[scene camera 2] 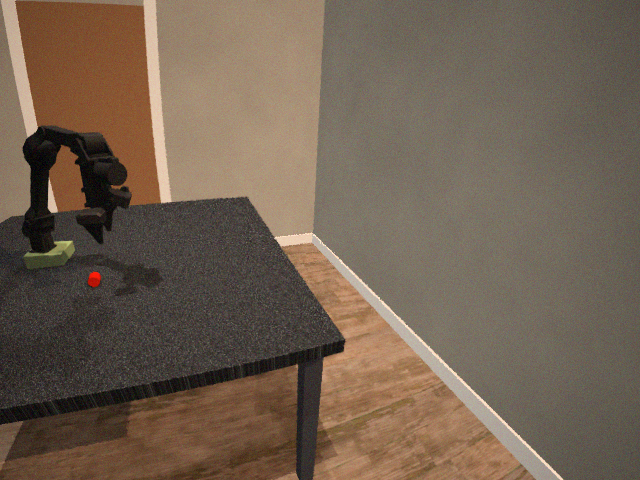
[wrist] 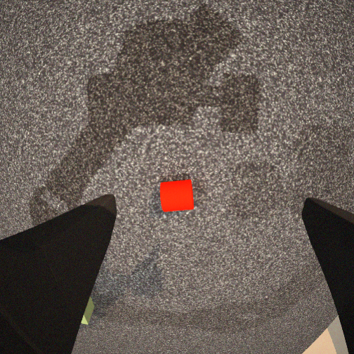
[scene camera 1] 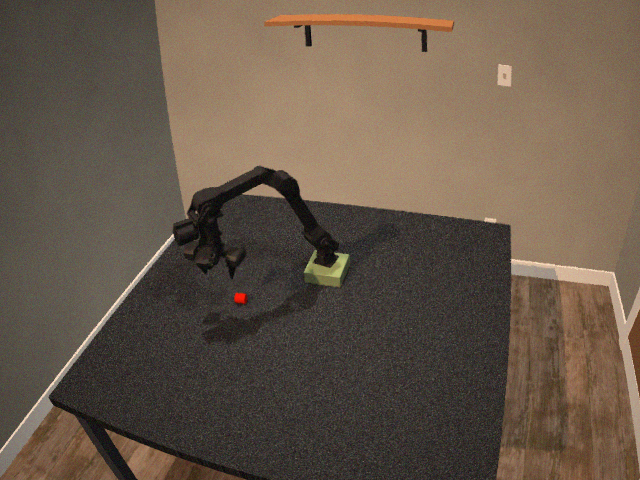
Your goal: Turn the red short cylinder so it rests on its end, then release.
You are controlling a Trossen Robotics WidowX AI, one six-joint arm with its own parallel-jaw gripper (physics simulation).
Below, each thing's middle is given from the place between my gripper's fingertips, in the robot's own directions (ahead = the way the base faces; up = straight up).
Right now my hand is 140 mm above the red short cylinder [wrist: 175,195], 70 mm past it and 10 mm to the right of it.
